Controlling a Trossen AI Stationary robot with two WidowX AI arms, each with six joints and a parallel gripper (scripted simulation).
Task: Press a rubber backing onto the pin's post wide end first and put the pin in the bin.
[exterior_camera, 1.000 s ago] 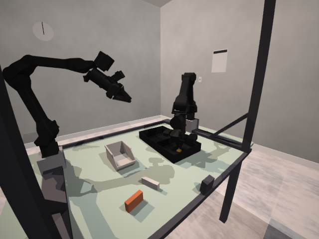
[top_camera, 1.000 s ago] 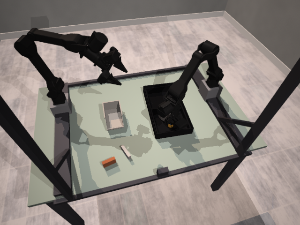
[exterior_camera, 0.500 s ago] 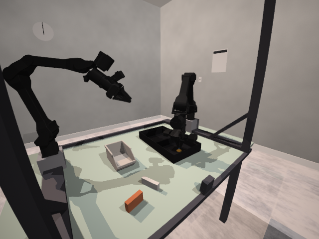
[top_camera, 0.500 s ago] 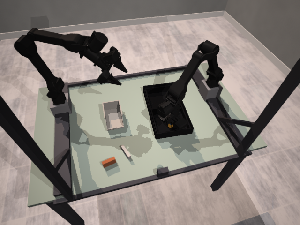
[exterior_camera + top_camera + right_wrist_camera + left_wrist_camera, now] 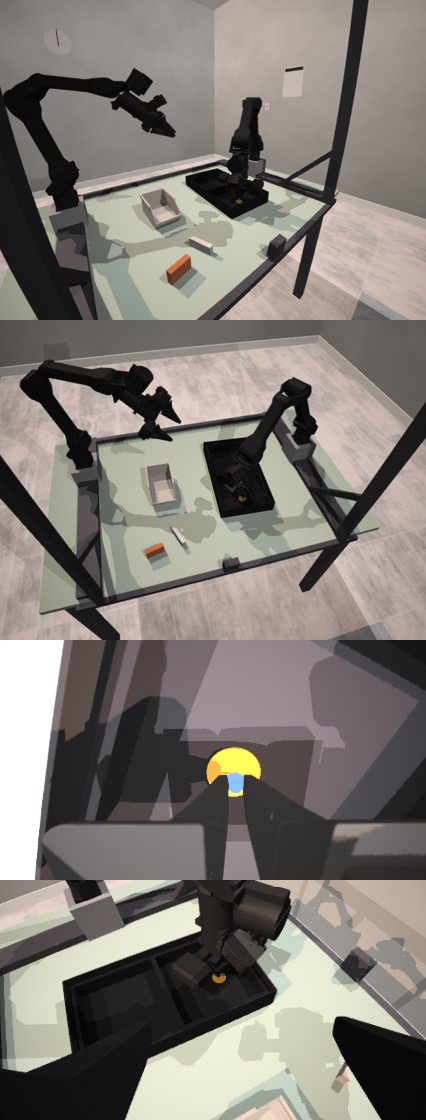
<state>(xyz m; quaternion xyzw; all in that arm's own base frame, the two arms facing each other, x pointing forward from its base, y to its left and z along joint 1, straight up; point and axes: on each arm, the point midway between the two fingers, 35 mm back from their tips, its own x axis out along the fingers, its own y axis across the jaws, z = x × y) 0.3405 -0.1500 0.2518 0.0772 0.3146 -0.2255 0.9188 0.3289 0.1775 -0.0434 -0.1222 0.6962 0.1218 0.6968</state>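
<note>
Right now my right hand is 4 cm above the pin. From my right hand the other things lie so: black two-compartment tray (12 cm ahead, 3 cm below); then orange block (18 cm behind, 35 cm to the left, 3 cm below); then bin (9 cm ahead, 32 cm to the left, 1 cm below).
</note>
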